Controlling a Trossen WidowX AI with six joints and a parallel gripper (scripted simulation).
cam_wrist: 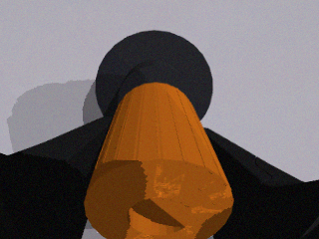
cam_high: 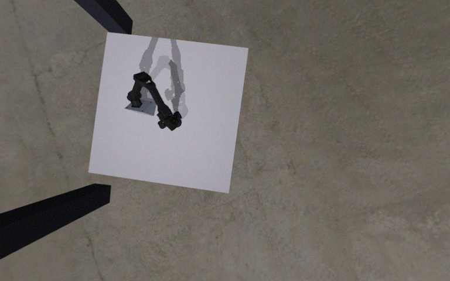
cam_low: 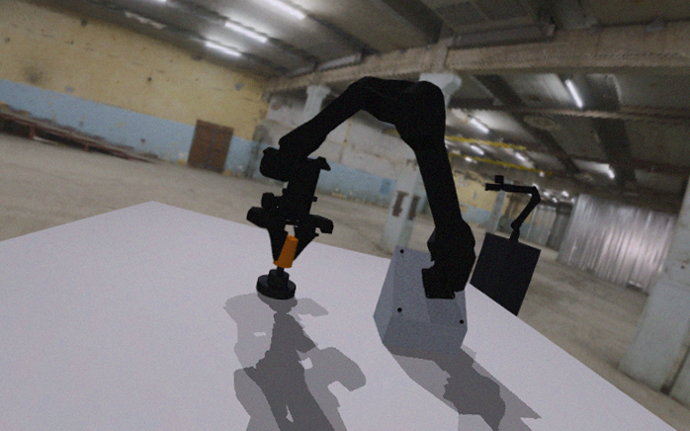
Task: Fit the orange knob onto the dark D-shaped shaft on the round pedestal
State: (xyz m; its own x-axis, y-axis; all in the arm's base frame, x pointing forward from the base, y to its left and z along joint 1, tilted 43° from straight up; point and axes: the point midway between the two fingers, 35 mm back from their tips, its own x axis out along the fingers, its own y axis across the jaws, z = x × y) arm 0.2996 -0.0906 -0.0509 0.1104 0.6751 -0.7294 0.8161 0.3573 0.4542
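My gripper tip is now 4 cm above the dark round pedestal. From my gripper tip the other things lie so: orange knob (2 cm above).
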